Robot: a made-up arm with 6 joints. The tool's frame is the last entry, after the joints. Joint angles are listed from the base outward. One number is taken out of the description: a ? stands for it. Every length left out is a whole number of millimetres.
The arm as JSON. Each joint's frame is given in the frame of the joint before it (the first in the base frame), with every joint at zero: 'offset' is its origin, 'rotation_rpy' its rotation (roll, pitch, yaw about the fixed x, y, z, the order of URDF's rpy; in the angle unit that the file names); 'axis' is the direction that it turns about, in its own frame. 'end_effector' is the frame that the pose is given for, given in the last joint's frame.
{
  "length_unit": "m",
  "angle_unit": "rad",
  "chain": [
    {
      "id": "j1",
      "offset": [
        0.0,
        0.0,
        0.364
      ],
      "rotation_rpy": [
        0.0,
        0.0,
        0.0
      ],
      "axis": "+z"
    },
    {
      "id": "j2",
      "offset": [
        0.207,
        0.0,
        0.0
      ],
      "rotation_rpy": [
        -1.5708,
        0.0,
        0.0
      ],
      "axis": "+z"
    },
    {
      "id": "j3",
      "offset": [
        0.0,
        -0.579,
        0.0
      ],
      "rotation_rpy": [
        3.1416,
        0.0,
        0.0
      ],
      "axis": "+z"
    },
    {
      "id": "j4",
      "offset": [
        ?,
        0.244,
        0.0
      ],
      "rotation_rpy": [
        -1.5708,
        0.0,
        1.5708
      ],
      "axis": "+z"
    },
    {
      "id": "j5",
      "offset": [
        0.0,
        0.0,
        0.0
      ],
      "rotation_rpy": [
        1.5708,
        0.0,
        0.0
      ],
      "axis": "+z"
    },
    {
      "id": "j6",
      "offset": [
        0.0,
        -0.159,
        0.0
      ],
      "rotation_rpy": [
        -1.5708,
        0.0,
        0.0
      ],
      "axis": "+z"
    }
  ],
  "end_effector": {
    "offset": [
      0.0,
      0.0,
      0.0
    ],
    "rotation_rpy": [
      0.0,
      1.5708,
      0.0
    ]
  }
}
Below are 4 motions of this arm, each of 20 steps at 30 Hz.
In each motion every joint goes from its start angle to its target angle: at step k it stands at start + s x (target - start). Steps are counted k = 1, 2, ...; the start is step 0. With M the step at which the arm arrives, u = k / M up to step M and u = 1 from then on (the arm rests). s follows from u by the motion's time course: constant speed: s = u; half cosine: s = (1 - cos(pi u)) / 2; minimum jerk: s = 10 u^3 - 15 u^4 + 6 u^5.
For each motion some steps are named. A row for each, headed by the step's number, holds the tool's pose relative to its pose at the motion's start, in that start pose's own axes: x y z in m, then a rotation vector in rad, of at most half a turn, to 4 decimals.
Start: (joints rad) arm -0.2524 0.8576 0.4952 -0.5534 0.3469 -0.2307
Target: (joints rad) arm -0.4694 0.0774 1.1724 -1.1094 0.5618 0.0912
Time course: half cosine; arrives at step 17
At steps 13, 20:
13: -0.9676 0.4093 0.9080 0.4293 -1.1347 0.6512
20: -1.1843 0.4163 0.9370 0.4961 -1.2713 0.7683

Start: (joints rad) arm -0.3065 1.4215 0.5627 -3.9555 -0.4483 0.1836
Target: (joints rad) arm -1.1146 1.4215 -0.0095 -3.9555 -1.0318 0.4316
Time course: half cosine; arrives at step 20
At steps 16, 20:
16: -0.1397 1.0962 -0.0567 -0.0831 0.1155 0.9545
20: -0.1990 1.1850 -0.0365 -0.0946 0.0980 1.0498

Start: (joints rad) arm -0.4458 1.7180 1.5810 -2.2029 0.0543 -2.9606
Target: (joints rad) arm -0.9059 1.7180 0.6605 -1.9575 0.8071 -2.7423
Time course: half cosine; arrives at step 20
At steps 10, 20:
10: -0.0262 0.1944 -0.5464 -0.2047 0.7227 0.4379
20: -0.3203 0.3838 -0.9573 -0.3933 1.2827 1.0144

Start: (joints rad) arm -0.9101 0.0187 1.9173 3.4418 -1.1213 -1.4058
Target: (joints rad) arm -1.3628 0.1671 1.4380 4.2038 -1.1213 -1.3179
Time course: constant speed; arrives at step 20
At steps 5, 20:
5: -0.1044 0.0757 0.1108 -0.0742 -0.3265 0.0784
20: -0.5756 0.2464 0.2151 -0.2199 -1.3363 0.2298

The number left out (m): 0.655
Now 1 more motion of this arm.
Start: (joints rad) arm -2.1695 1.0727 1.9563 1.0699 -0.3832 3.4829
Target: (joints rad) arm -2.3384 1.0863 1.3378 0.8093 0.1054 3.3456
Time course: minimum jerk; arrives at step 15
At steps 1, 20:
1: 0.0007 -0.0012 0.0003 0.0002 0.0007 -0.0012
20: 0.1357 -0.4400 0.2300 0.2330 0.1093 -0.4245

